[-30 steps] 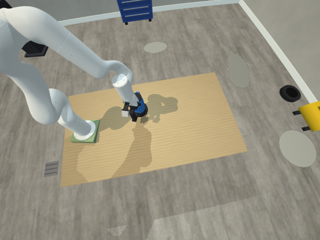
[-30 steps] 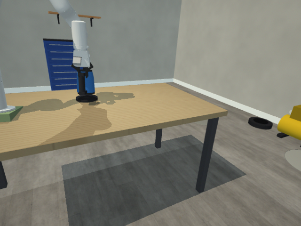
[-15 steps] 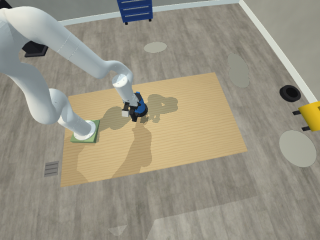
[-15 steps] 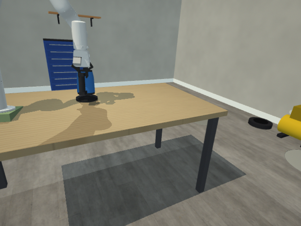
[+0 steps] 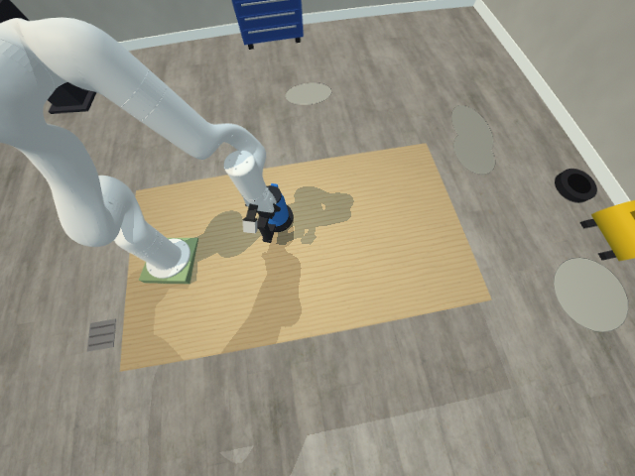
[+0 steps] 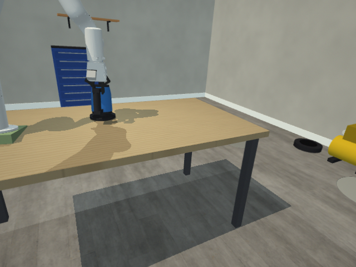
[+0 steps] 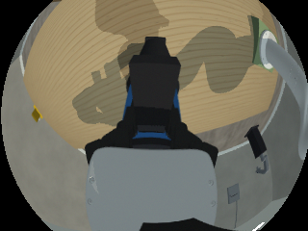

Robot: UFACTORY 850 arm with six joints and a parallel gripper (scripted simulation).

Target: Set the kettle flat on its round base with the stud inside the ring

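The blue kettle is 5 cm below my hand, 3 cm to the left of it and 1 cm ahead of it. From my hand the other things lie so: round black base 17 cm below, 6 cm to the left, 1 cm ahead.
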